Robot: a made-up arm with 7 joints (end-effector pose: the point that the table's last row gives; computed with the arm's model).
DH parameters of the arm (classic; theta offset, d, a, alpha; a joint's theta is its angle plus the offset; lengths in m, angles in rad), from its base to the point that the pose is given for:
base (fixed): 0.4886 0 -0.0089 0
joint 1: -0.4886 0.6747 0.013 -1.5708
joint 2: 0 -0.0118 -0.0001 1.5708
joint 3: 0 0.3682 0.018 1.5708
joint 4: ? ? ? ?
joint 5: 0 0.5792 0.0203 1.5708
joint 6: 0 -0.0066 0.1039 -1.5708
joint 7: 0 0.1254 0.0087 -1.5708
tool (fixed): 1.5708 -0.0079 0 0
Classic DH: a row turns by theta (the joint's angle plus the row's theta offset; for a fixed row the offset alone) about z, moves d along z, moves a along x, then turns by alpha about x.
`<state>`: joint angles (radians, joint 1 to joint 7).
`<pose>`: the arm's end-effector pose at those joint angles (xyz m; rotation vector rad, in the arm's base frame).
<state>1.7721 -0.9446 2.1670 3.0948 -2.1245 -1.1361 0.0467</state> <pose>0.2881 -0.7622 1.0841 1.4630 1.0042 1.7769</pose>
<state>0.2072 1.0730 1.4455 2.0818 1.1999 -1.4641 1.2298</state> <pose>0.6876 0.4544 0.9136 -0.6665 -1.8916 -1.7853</pose>
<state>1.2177 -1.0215 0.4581 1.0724 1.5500 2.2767 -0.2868</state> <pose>-0.3842 0.1940 1.1906 -2.3483 -0.9736 -0.6018</pose>
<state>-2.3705 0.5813 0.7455 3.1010 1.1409 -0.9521 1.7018</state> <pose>-0.5284 -0.1774 1.4819 0.5229 0.3047 -0.2540</pose>
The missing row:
joint 4: 0 -0.0377 0.162 1.5708
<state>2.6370 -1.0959 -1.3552 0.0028 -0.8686 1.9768 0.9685</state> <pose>-0.1462 0.2137 0.5055 1.2405 0.8656 2.0960</pose>
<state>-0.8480 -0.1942 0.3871 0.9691 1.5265 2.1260 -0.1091</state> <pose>0.5923 -0.0993 0.9213 2.1719 -2.0151 -0.4493</pose>
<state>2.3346 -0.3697 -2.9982 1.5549 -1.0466 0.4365 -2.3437</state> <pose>0.7362 -0.4958 0.9215 1.6568 1.8059 1.7372</pose>
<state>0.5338 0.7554 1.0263 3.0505 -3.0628 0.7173 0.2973</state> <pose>0.6470 0.3429 1.5373 -1.3589 -0.4943 2.6357</pose>
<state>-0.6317 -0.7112 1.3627 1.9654 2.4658 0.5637 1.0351</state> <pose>0.0539 0.7430 1.3328 2.0171 -1.4745 -1.1859</pose>
